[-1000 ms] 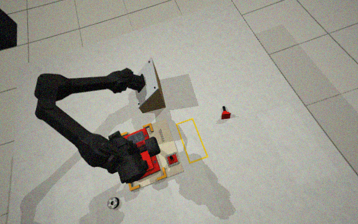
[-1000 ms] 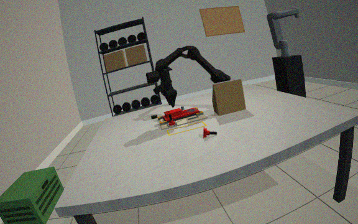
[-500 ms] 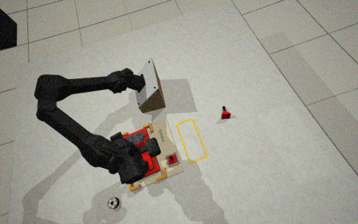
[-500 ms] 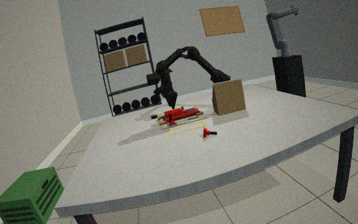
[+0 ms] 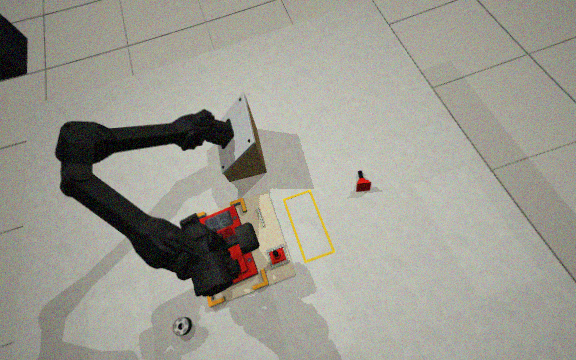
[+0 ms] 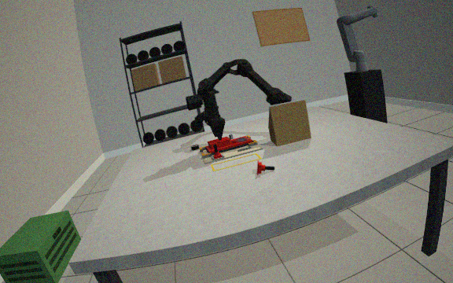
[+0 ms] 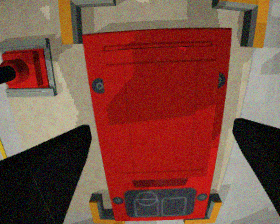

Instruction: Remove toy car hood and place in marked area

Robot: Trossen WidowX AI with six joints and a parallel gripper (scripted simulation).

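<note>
The red hood lies 2 cm below my gripper tip.
</note>
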